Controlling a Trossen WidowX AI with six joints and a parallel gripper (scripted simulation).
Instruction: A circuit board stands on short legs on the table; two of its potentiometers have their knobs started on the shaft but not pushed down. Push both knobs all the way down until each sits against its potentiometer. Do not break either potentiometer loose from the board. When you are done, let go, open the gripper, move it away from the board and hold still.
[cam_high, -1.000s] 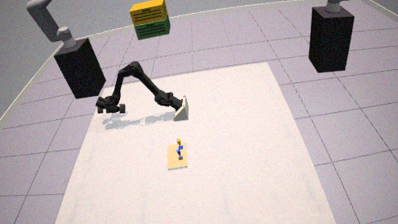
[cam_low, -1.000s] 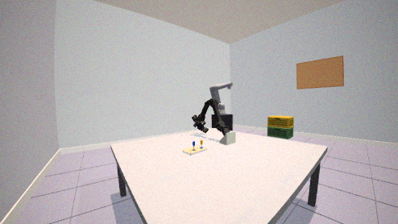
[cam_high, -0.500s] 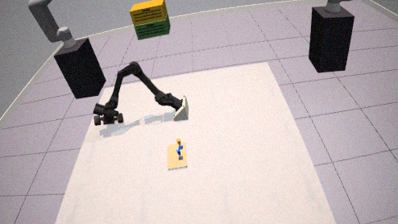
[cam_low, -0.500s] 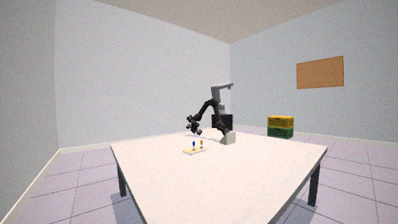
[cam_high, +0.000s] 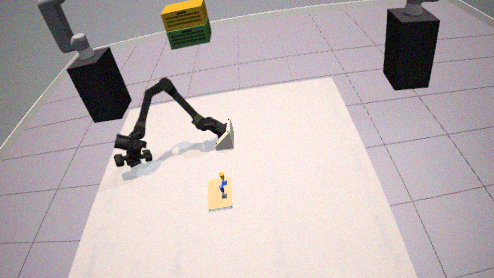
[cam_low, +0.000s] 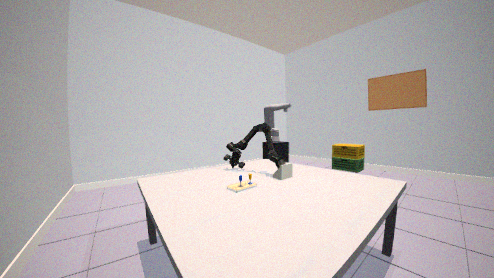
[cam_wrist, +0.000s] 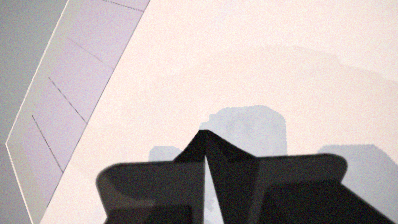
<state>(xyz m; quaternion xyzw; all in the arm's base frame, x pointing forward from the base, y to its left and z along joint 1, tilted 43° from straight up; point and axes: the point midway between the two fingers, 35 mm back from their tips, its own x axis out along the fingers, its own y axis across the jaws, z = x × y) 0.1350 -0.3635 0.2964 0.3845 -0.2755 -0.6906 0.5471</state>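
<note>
Right now the orange knob is 51 cm to the left of my gripper tip, 17 cm ahead of it and 6 cm above it. Round my gripper tip: blue knob 52 cm to the left, 25 cm ahead, 7 cm above.
</note>
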